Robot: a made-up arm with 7 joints. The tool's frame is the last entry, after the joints. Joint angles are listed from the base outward.
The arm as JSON. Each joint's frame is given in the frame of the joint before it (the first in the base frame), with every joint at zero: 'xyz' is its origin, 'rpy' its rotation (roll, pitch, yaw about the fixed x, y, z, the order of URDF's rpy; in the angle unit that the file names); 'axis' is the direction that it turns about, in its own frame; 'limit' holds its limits. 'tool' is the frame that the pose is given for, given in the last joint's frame.
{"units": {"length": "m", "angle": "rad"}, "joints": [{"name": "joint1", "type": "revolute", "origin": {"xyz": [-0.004, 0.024, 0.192], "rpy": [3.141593, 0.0, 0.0]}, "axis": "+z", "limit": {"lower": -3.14, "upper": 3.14}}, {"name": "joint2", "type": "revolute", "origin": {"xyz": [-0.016, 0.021, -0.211], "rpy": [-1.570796, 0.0, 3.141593]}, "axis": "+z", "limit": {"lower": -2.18, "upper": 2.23}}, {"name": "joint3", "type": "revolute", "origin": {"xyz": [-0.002, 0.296, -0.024], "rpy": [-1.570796, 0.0, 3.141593]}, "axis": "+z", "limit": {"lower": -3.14, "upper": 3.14}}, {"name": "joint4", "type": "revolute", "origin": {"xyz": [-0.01, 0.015, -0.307], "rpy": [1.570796, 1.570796, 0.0]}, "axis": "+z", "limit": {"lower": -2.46, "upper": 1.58}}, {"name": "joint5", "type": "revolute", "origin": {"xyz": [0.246, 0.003, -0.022], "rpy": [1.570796, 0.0, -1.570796]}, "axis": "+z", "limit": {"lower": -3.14, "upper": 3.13}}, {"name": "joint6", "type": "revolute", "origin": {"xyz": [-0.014, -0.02, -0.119], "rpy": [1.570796, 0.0, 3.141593]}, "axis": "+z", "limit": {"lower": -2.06, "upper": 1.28}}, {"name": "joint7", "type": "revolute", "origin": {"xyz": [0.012, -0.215, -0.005], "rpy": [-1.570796, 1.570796, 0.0]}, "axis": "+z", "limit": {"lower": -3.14, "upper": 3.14}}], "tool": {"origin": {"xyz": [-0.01, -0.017, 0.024], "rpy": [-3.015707, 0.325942, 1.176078]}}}
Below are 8 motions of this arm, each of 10 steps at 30 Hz.
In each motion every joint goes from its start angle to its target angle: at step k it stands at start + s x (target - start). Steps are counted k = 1, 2, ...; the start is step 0. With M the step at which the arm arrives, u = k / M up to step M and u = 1 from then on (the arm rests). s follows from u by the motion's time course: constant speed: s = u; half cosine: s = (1 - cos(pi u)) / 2; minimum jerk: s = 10 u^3 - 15 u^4 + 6 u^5.
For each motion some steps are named. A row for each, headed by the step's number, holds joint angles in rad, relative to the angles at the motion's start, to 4 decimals.
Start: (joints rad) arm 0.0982 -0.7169 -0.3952 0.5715 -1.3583 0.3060 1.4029
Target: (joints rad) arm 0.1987 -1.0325 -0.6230 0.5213 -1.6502 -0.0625 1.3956
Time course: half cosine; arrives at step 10
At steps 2, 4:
2: 0.0096 -0.0301 -0.0218 -0.0048 -0.0279 -0.0352 -0.0007
4: 0.0347 -0.1090 -0.0787 -0.0173 -0.1008 -0.1273 -0.0025

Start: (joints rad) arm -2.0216 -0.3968 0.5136 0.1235 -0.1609 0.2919 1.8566
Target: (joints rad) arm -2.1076 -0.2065 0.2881 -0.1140 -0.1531 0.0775 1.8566
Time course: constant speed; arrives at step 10
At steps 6, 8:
6: -0.0516 0.1142 -0.1353 -0.1425 0.0047 -0.1286 0.0000
8: -0.0688 0.1522 -0.1804 -0.1900 0.0062 -0.1715 0.0000

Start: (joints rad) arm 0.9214 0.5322 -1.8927 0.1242 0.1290 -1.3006 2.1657
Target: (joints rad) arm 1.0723 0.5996 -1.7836 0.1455 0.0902 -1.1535 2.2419
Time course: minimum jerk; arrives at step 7
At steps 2, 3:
2: 0.0218 0.0098 0.0158 0.0031 -0.0056 0.0213 0.0110
3: 0.0555 0.0248 0.0401 0.0078 -0.0143 0.0541 0.0280

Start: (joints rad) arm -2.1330 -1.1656 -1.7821 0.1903 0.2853 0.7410 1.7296
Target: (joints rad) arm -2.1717 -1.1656 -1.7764 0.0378 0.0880 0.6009 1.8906
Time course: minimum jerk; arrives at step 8
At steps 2, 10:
2: -0.0040 0.0000 0.0006 -0.0158 -0.0204 -0.0145 0.0167
10: -0.0387 0.0000 0.0057 -0.1525 -0.1973 -0.1401 0.1610

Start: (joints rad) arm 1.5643 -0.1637 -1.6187 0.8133 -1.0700 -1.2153 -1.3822
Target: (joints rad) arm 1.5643 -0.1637 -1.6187 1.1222 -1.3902 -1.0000 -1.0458
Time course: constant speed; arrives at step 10
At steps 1, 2, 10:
1: 0.0000 0.0000 0.0000 0.0309 -0.0320 0.0215 0.0336
2: 0.0000 0.0000 0.0000 0.0618 -0.0640 0.0431 0.0673
10: 0.0000 0.0000 0.0000 0.3089 -0.3202 0.2153 0.3364

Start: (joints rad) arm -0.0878 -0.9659 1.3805 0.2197 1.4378 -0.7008 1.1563
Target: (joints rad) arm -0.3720 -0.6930 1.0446 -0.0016 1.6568 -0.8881 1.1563
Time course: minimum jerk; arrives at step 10
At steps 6, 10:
6: -0.1940 0.1863 -0.2293 -0.1511 0.1495 -0.1278 0.0000
10: -0.2842 0.2729 -0.3359 -0.2213 0.2190 -0.1873 0.0000

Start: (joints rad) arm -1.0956 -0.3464 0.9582 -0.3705 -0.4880 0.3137 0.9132
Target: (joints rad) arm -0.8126 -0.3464 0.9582 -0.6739 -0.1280 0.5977 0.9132
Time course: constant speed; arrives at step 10
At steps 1, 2, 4, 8, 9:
1: 0.0283 0.0000 0.0000 -0.0303 0.0360 0.0284 0.0000
2: 0.0566 0.0000 0.0000 -0.0607 0.0720 0.0568 0.0000
4: 0.1132 0.0000 0.0000 -0.1214 0.1440 0.1136 0.0000
8: 0.2264 0.0000 0.0000 -0.2427 0.2880 0.2272 0.0000
9: 0.2547 0.0000 0.0000 -0.2731 0.3240 0.2556 0.0000

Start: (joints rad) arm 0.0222 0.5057 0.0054 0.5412 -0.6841 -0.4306 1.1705
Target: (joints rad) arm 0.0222 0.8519 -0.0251 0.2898 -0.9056 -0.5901 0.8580
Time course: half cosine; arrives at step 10
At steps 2, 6, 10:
2: 0.0000 0.0331 -0.0029 -0.0240 -0.0212 -0.0152 -0.0298
6: 0.0000 0.2266 -0.0200 -0.1645 -0.1450 -0.1044 -0.2045
10: 0.0000 0.3462 -0.0305 -0.2514 -0.2215 -0.1595 -0.3125

